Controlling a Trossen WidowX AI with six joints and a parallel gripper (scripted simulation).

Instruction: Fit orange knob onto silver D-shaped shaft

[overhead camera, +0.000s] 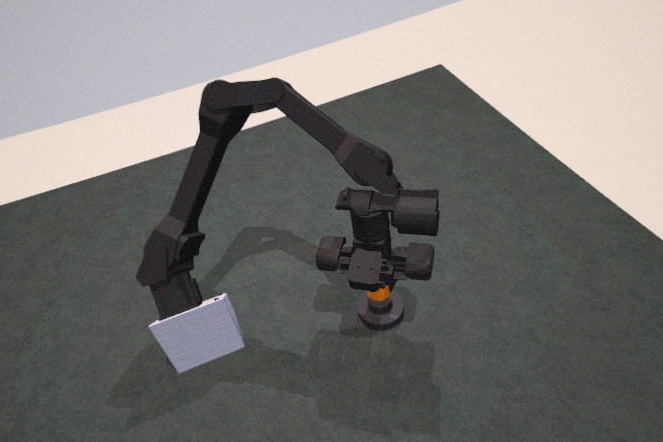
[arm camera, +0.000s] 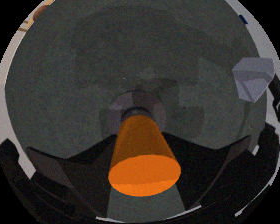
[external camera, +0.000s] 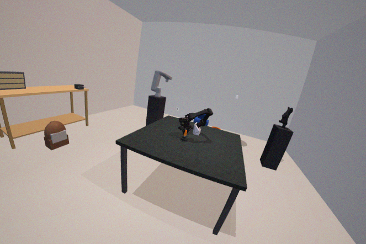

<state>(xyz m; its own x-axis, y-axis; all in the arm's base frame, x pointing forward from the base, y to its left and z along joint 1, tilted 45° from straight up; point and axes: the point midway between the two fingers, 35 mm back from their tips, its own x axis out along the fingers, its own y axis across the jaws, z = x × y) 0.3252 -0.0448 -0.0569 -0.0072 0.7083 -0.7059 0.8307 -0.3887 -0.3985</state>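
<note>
Now: the orange knob 3 cm above my gripper tip. Also, from my gripper tip: dark round pedestal 4 cm below.
</note>
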